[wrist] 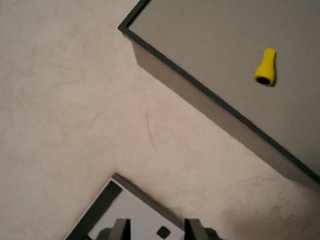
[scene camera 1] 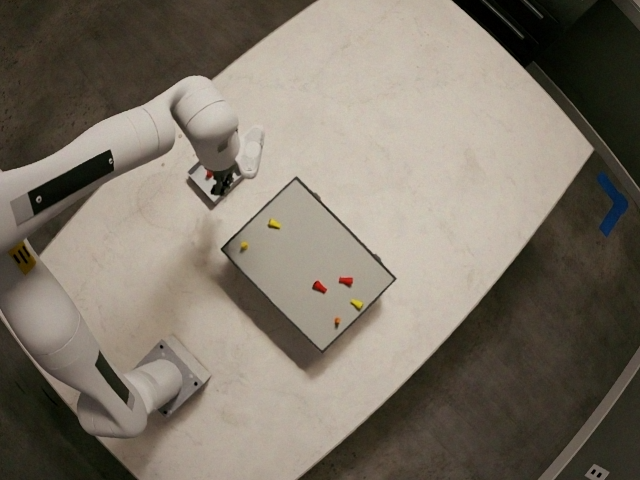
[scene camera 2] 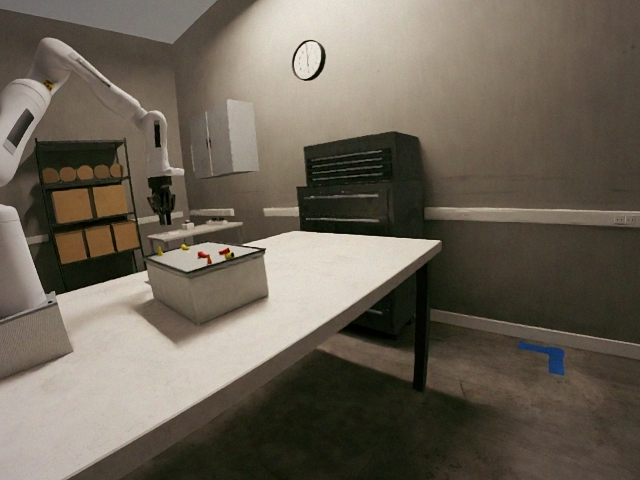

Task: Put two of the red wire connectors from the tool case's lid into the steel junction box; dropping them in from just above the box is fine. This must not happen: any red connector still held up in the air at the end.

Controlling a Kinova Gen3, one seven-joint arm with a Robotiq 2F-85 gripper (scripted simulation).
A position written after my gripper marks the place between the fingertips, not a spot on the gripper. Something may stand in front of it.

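There is a tool case here, and I see the case (scene camera 1: 313, 244) both out in the scene and from my wrist, where the wrist view gives me the case (wrist: 210, 61). My own gripper (scene camera 2: 166, 225) is visible to me too.
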